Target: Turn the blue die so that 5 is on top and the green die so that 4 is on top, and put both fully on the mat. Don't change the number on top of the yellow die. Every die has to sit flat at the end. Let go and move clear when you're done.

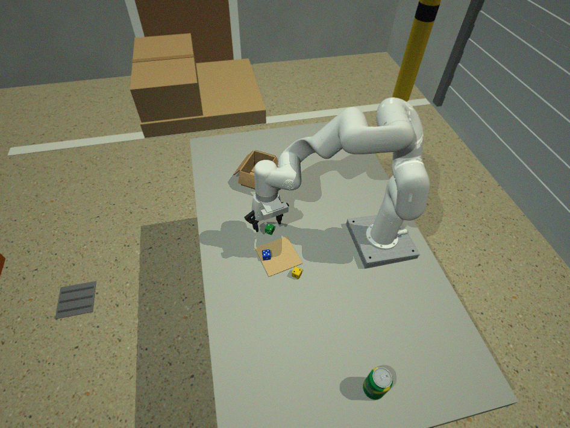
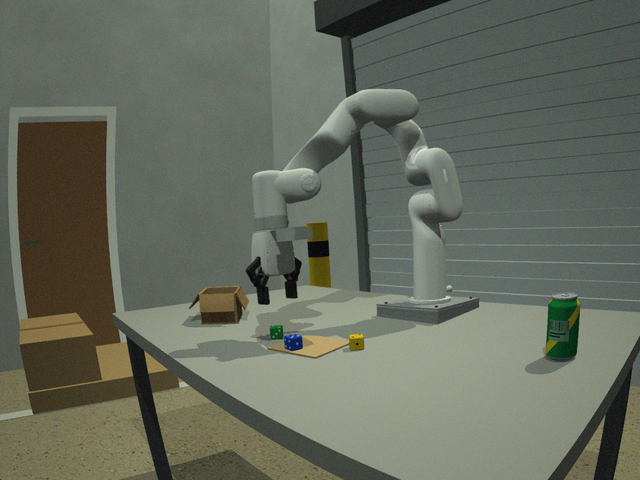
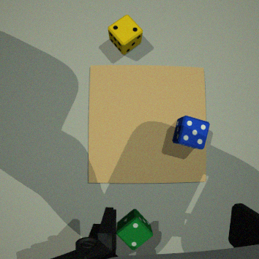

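Now: hand 100 mm above the green die, 40 mm to the left of it and 20 mm past it. The rest, counted from my hand: yellow die 180 mm to the left, 100 mm below, 70 mm behind; cardboard mat 110 mm below, 80 mm to the left, 20 mm behind; blue die 90 mm below, 70 mm to the left, 20 mm ahead.
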